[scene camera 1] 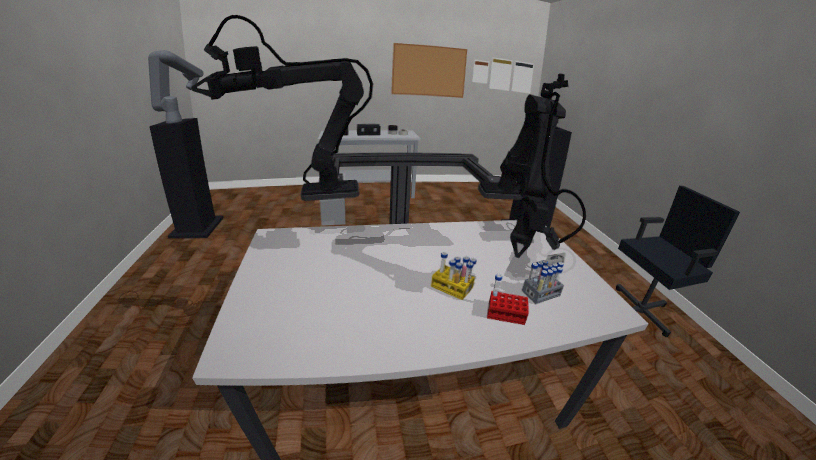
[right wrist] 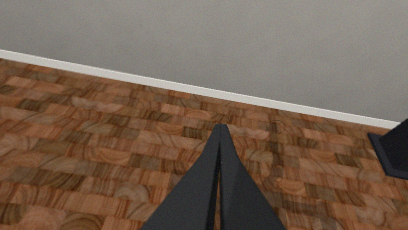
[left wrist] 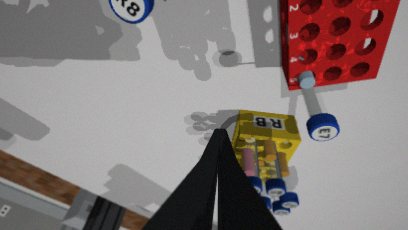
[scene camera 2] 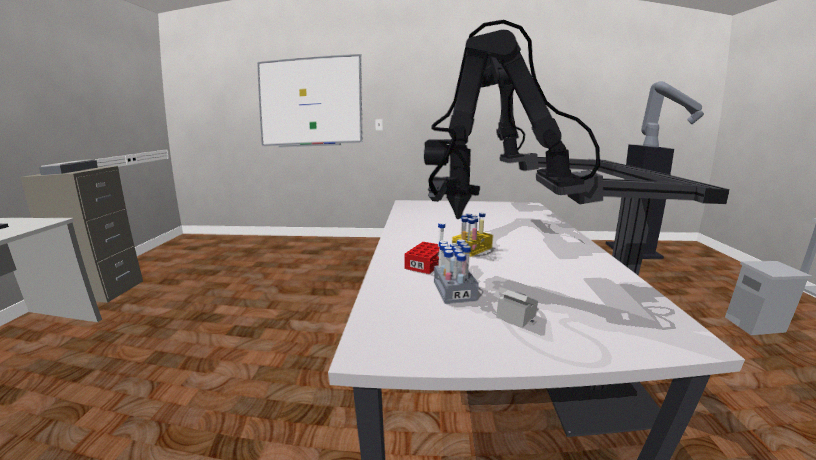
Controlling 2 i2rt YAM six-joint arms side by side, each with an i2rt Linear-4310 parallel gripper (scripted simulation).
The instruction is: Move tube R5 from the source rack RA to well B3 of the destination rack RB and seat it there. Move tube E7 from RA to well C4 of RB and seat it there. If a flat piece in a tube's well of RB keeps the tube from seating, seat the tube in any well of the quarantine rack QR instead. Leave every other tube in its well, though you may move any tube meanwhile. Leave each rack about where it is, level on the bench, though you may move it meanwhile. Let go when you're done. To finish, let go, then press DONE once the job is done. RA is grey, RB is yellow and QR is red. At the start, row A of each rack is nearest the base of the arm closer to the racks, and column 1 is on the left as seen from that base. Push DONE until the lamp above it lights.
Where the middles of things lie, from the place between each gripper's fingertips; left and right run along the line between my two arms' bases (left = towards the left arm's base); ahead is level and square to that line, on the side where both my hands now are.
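Labels:
Grey button box (scene camera 2: 511,309): 140 mm behind my left hand (scene camera 2: 458,219), 260 mm to the left of it, 120 mm below it. From the same left hand, the red rack QR (scene camera 1: 494,312) is 90 mm ahead, 40 mm to the right and 140 mm below, and the grey rack RA (scene camera 2: 468,291) is 10 mm ahead, 140 mm to the left and 140 mm below.
Distances from my right hand (scene camera 1: 192,88): grey button box 1300 mm to the left, 40 mm ahead, 640 mm below; red rack QR 990 mm to the left, 270 mm ahead, 660 mm below; grey rack RA 1170 mm to the left, 180 mm ahead, 660 mm below.

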